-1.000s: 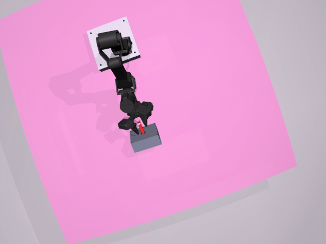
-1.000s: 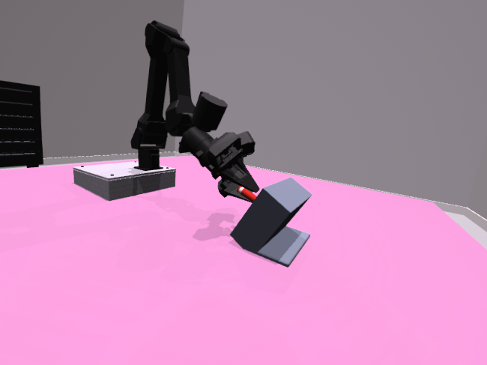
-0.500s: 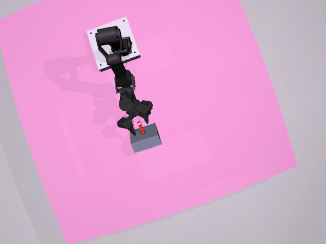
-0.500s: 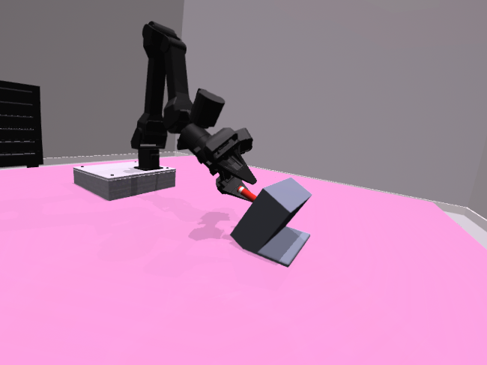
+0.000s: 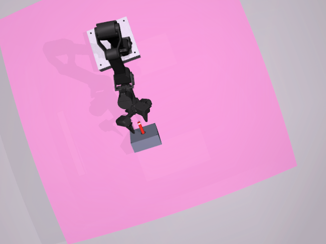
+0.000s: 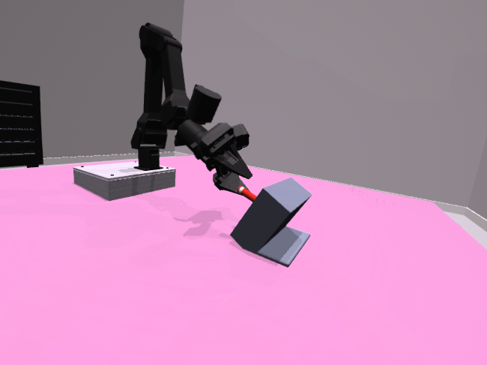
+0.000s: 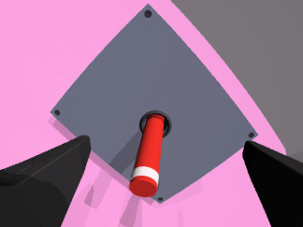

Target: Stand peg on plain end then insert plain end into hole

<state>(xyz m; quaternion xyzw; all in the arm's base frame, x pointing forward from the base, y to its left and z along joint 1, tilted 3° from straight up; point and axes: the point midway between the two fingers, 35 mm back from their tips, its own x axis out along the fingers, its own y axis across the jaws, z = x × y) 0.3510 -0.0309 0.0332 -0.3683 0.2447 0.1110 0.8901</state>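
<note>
Right now the red peg is 20 mm below my gripper tip. The rest, counted from my gripper tip: grey foot 80 mm ahead, 90 mm below; then sloped panel 50 mm ahead, 40 mm below.
</note>
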